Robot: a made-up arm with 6 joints. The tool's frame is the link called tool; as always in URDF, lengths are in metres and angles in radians. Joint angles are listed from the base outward.
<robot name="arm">
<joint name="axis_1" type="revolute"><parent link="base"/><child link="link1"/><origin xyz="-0.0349 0.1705 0.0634" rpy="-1.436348 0.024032 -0.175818"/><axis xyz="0 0 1"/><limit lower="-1.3" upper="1.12"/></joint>
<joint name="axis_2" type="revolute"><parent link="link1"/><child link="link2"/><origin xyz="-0.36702 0.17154 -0.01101" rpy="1.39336 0 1.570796"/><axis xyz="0 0 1"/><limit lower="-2.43" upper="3.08"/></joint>
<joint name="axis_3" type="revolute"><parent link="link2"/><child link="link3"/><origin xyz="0.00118 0.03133 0.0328" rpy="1.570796 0 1.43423"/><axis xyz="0 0 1"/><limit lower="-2.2" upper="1.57"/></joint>
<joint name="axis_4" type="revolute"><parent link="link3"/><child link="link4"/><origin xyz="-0.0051 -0.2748 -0.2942" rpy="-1.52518 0.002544 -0.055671"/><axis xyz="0 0 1"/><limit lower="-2.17" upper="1.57"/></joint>
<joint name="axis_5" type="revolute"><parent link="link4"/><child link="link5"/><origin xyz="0.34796 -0.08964 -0.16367" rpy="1.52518 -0.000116 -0.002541"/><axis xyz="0 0 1"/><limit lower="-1.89" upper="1"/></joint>
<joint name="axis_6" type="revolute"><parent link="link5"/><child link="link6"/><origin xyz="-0.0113 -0.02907 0.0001" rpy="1.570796 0 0.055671"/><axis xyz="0 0 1"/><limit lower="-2.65" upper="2.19"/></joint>
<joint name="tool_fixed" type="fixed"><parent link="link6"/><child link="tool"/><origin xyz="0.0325 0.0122 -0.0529" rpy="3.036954 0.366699 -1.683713"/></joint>
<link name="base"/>
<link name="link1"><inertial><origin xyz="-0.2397 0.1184 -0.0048"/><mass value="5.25"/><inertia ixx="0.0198" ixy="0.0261" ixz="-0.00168" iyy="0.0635" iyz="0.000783" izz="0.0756"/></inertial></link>
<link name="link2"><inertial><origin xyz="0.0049 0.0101 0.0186"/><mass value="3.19"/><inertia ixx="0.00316" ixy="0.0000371" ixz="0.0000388" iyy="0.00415" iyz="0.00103" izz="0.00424"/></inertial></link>
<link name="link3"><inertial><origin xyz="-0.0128 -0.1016 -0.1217"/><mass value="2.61"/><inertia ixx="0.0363" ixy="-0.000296" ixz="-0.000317" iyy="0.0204" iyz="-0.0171" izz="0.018"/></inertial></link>
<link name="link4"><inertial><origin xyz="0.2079 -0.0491 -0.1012"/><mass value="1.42"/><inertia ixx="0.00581" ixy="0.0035" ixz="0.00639" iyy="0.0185" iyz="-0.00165" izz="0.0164"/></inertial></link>
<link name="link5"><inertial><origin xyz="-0.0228 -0.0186 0.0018"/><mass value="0.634"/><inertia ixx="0.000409" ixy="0" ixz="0" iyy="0.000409" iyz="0" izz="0.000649"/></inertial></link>
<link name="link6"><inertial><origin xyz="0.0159 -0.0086 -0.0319"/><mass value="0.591"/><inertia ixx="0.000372" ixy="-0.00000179" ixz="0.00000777" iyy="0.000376" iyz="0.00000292" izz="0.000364"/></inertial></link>
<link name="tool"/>
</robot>
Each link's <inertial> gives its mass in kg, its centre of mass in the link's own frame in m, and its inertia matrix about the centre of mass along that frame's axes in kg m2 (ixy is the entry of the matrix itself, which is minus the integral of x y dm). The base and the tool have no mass. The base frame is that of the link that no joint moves.
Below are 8 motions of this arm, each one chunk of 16 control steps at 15 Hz.
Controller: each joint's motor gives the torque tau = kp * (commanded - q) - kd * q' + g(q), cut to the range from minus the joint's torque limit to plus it. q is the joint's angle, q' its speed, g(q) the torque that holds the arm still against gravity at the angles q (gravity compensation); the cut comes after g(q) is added. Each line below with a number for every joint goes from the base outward.
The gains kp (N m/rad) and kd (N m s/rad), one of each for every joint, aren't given. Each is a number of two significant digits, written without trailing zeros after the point. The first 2 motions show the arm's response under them.
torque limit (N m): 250 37 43 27 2.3 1.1
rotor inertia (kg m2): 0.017 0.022 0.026 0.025 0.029 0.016
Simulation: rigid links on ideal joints. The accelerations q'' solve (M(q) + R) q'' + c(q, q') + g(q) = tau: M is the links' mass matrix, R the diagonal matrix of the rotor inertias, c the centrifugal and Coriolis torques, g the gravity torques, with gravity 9.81 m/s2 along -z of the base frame. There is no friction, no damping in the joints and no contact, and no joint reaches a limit. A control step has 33 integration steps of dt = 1/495 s. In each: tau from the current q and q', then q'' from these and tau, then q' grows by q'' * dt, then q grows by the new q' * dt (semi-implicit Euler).
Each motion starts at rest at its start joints. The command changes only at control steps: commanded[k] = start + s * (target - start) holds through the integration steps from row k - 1 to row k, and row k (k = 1, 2, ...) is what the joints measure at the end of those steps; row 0 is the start. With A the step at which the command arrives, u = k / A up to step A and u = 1 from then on. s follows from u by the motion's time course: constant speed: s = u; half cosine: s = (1 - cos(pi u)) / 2; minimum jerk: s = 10 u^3 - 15 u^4 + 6 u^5; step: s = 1 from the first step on.
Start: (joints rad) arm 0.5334 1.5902 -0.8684 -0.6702 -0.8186 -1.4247
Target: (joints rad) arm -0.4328 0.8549 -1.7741 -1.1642 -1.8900 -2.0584
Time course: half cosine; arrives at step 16
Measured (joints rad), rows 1 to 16:
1: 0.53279 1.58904 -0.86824 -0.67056 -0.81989 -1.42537
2: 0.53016 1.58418 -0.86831 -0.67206 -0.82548 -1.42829
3: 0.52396 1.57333 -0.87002 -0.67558 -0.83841 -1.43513
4: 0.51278 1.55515 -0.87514 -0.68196 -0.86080 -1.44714
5: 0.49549 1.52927 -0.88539 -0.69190 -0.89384 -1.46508
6: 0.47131 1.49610 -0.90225 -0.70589 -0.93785 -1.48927
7: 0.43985 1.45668 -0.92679 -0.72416 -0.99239 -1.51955
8: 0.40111 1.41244 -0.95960 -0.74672 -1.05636 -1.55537
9: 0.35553 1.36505 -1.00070 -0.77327 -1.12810 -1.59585
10: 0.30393 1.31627 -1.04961 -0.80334 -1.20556 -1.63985
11: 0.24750 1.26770 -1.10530 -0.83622 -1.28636 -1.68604
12: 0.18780 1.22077 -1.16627 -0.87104 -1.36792 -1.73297
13: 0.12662 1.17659 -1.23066 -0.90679 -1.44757 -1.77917
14: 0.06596 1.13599 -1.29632 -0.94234 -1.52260 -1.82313
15: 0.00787 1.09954 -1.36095 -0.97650 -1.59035 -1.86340
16: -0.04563 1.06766 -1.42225 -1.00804 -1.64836 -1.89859
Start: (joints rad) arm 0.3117 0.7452 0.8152 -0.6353 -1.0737 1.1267
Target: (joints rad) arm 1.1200 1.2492 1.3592 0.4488 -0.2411 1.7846
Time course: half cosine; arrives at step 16
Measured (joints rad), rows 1 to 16:
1: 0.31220 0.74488 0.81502 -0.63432 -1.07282 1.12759
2: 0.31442 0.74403 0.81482 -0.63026 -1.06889 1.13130
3: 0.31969 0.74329 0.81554 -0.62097 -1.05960 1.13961
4: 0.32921 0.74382 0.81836 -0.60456 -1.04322 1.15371
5: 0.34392 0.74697 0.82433 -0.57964 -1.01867 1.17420
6: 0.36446 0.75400 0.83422 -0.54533 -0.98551 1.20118
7: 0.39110 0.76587 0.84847 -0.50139 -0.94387 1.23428
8: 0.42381 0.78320 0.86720 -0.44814 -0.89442 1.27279
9: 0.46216 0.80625 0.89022 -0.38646 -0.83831 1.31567
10: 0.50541 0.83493 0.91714 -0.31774 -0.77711 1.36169
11: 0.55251 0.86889 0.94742 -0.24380 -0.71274 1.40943
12: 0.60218 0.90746 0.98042 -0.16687 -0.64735 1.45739
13: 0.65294 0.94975 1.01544 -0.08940 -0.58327 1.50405
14: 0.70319 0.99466 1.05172 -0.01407 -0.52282 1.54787
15: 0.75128 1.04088 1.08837 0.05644 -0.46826 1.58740
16: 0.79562 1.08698 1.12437 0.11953 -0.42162 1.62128
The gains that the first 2 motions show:
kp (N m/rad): 130 16 20 31 2.6 1.7
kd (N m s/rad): 73 5.3 10 13 0.88 0.59
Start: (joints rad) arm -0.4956 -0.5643 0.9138 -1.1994 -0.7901 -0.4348
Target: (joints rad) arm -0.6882 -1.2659 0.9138 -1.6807 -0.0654 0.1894
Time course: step
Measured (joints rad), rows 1 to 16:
1: -0.50607 -0.58879 0.92447 -1.25867 -0.70926 -0.36598
2: -0.52105 -0.66705 0.92203 -1.31958 -0.59138 -0.26966
3: -0.53802 -0.76811 0.91772 -1.37405 -0.48781 -0.18392
4: -0.55558 -0.87087 0.91527 -1.42031 -0.40309 -0.11207
5: -0.57249 -0.96353 0.91512 -1.45882 -0.33479 -0.05322
6: -0.58800 -1.04105 0.91650 -1.49084 -0.27998 -0.00564
7: -0.60173 -1.10266 0.91848 -1.51767 -0.23613 0.03257
8: -0.61364 -1.14982 0.92042 -1.54040 -0.20115 0.06317
9: -0.62385 -1.18490 0.92194 -1.55986 -0.17331 0.08769
10: -0.63255 -1.21040 0.92294 -1.57662 -0.15117 0.10736
11: -0.63995 -1.22856 0.92343 -1.59112 -0.13359 0.12316
12: -0.64624 -1.24127 0.92350 -1.60367 -0.11963 0.13588
13: -0.65162 -1.25003 0.92326 -1.61455 -0.10855 0.14613
14: -0.65623 -1.25597 0.92279 -1.62396 -0.09976 0.15441
15: -0.66020 -1.25993 0.92219 -1.63209 -0.09277 0.16109
16: -0.66362 -1.26253 0.92151 -1.63910 -0.08722 0.16650

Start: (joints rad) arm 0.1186 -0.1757 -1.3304 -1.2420 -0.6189 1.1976
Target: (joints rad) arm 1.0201 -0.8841 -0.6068 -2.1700 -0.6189 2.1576
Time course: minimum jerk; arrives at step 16
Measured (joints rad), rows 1 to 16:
1: 0.11876 -0.17571 -1.33020 -1.24231 -0.61891 1.19785
2: 0.11997 -0.17591 -1.32881 -1.24448 -0.61894 1.19974
3: 0.12380 -0.17714 -1.32470 -1.25085 -0.61901 1.20583
4: 0.13207 -0.18102 -1.31623 -1.26382 -0.61913 1.21901
5: 0.14652 -0.18958 -1.30194 -1.28532 -0.61930 1.24187
6: 0.16846 -0.20488 -1.28070 -1.31650 -0.61951 1.27613
7: 0.19864 -0.22857 -1.25189 -1.35757 -0.61975 1.32241
8: 0.23710 -0.26158 -1.21548 -1.40782 -0.61999 1.38013
9: 0.28318 -0.30403 -1.17211 -1.46575 -0.62016 1.44763
10: 0.33557 -0.35518 -1.12311 -1.52929 -0.62016 1.52232
11: 0.39242 -0.41348 -1.07049 -1.59605 -0.61990 1.60099
12: 0.45151 -0.47670 -1.01671 -1.66352 -0.61928 1.68008
13: 0.51047 -0.54206 -0.96442 -1.72926 -0.61828 1.75603
14: 0.56704 -0.60647 -0.91607 -1.79106 -0.61698 1.82567
15: 0.61940 -0.66685 -0.87343 -1.84716 -0.61556 1.88663
16: 0.66648 -0.72054 -0.83713 -1.89664 -0.61427 1.93788

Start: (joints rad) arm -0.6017 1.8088 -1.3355 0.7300 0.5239 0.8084
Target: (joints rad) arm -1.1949 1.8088 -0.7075 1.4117 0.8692 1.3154
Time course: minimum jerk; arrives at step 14
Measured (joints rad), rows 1 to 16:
1: -0.60186 1.80887 -1.33518 0.73025 0.52401 0.80862
2: -0.60300 1.80932 -1.33295 0.73207 0.52488 0.81025
3: -0.60656 1.81038 -1.32658 0.73755 0.52777 0.81527
4: -0.61410 1.81199 -1.31403 0.74894 0.53413 0.82573
5: -0.62700 1.81386 -1.29391 0.76810 0.54517 0.84321
6: -0.64614 1.81552 -1.26573 0.79611 0.56161 0.86844
7: -0.67176 1.81640 -1.23001 0.83307 0.58347 0.90120
8: -0.70341 1.81606 -1.18815 0.87807 0.61011 0.94032
9: -0.73999 1.81425 -1.14232 0.92928 0.64028 0.98384
10: -0.77987 1.81113 -1.09513 0.98414 0.67229 1.02926
11: -0.82105 1.80727 -1.04925 1.03964 0.70419 1.07387
12: -0.86150 1.80354 -1.00699 1.09272 0.73412 1.11517
13: -0.89945 1.80088 -0.96993 1.14088 0.76054 1.15127
14: -0.93381 1.79999 -0.93842 1.18274 0.78261 1.18137
15: -0.96443 1.80108 -0.91149 1.21843 0.80041 1.20596
16: -0.99160 1.80371 -0.88827 1.24868 0.81458 1.22601

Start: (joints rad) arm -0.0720 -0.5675 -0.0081 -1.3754 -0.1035 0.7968
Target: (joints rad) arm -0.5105 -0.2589 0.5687 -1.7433 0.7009 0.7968
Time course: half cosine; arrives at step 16
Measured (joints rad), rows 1 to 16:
1: -0.07227 -0.56688 -0.00771 -1.37607 -0.10266 0.79683
2: -0.07346 -0.56455 -0.00608 -1.37855 -0.09894 0.79696
3: -0.07634 -0.55974 -0.00228 -1.38362 -0.09013 0.79721
4: -0.08155 -0.55199 0.00460 -1.39176 -0.07457 0.79757
5: -0.08961 -0.54112 0.01533 -1.40317 -0.05123 0.79799
6: -0.10083 -0.52715 0.03045 -1.41784 -0.01970 0.79844
7: -0.11535 -0.51030 0.05021 -1.43556 0.01987 0.79885
8: -0.13312 -0.49098 0.07459 -1.45594 0.06682 0.79920
9: -0.15390 -0.46973 0.10329 -1.47846 0.12000 0.79944
10: -0.17725 -0.44723 0.13573 -1.50248 0.17794 0.79955
11: -0.20262 -0.42423 0.17109 -1.52728 0.23885 0.79953
12: -0.22931 -0.40155 0.20840 -1.55208 0.30072 0.79936
13: -0.25655 -0.38001 0.24653 -1.57608 0.36145 0.79906
14: -0.28350 -0.36038 0.28426 -1.59850 0.41893 0.79864
15: -0.30930 -0.34338 0.32038 -1.61859 0.47111 0.79813
16: -0.33313 -0.32962 0.35369 -1.63569 0.51612 0.79753

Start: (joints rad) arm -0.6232 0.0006 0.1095 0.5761 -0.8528 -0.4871
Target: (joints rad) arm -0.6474 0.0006 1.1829 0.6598 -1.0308 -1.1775
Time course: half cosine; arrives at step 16
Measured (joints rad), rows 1 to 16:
1: -0.62327 0.00093 0.11014 0.57617 -0.85292 -0.48789
2: -0.62350 0.00220 0.11305 0.57654 -0.85352 -0.49128
3: -0.62389 0.00472 0.12013 0.57746 -0.85508 -0.49915
4: -0.62443 0.00848 0.13310 0.57914 -0.85800 -0.51283
5: -0.62511 0.01319 0.15328 0.58170 -0.86256 -0.53313
6: -0.62590 0.01834 0.18157 0.58515 -0.86890 -0.56033
7: -0.62681 0.02332 0.21838 0.58946 -0.87702 -0.59423
8: -0.62783 0.02751 0.26363 0.59452 -0.88682 -0.63420
9: -0.62894 0.03036 0.31679 0.60015 -0.89809 -0.67924
10: -0.63011 0.03146 0.37686 0.60616 -0.91054 -0.72808
11: -0.63134 0.03056 0.44247 0.61229 -0.92381 -0.77921
12: -0.63259 0.02761 0.51188 0.61831 -0.93751 -0.83098
13: -0.63383 0.02278 0.58309 0.62393 -0.95120 -0.88167
14: -0.63505 0.01639 0.65389 0.62893 -0.96443 -0.92957
15: -0.63622 0.00893 0.72199 0.63309 -0.97674 -0.97305
16: -0.63732 0.00098 0.78510 0.63628 -0.98768 -1.01059

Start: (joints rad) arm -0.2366 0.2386 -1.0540 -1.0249 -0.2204 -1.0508
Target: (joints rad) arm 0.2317 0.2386 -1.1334 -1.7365 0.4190 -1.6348
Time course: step
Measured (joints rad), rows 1 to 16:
1: -0.19636 0.26500 -1.03723 -1.11956 -0.14910 -1.11735
2: -0.14884 0.27572 -1.04435 -1.20888 -0.04518 -1.20848
3: -0.10553 0.27256 -1.05648 -1.28723 0.04613 -1.28802
4: -0.06669 0.26402 -1.06852 -1.35471 0.12033 -1.35383
5: -0.03207 0.25414 -1.07914 -1.41240 0.17967 -1.40760
6: -0.00132 0.24483 -1.08819 -1.46159 0.22700 -1.45134
7: 0.02592 0.23689 -1.09582 -1.50345 0.26476 -1.48682
8: 0.05001 0.23063 -1.10224 -1.53904 0.29493 -1.51555
9: 0.07130 0.22603 -1.10763 -1.56929 0.31907 -1.53878
10: 0.09009 0.22292 -1.11216 -1.59496 0.33842 -1.55753
11: 0.10666 0.22109 -1.11596 -1.61673 0.35397 -1.57266
12: 0.12129 0.22029 -1.11914 -1.63518 0.36647 -1.58485
13: 0.13419 0.22027 -1.12178 -1.65080 0.37654 -1.59467
14: 0.14557 0.22083 -1.12397 -1.66401 0.38467 -1.60257
15: 0.15562 0.22178 -1.12578 -1.67519 0.39123 -1.60892
16: 0.16448 0.22298 -1.12726 -1.68464 0.39653 -1.61402

